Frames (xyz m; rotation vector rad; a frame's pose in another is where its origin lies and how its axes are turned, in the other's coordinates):
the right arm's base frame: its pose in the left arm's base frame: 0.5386 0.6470 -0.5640 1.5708 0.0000 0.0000
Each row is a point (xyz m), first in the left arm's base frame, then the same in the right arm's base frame.
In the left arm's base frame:
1: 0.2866 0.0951 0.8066
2: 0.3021 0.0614 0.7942
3: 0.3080 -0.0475 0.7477
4: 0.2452 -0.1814 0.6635
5: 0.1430 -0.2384 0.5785
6: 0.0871 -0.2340 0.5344
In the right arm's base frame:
1: -0.2520 1.3706 0.5519
2: -0.2365 1.3582 0.5856
3: -0.2306 1.3117 0.6945
4: -0.2934 1.2275 0.8284
5: -0.3956 1.1425 0.8854
6: -0.4515 1.0984 0.8810

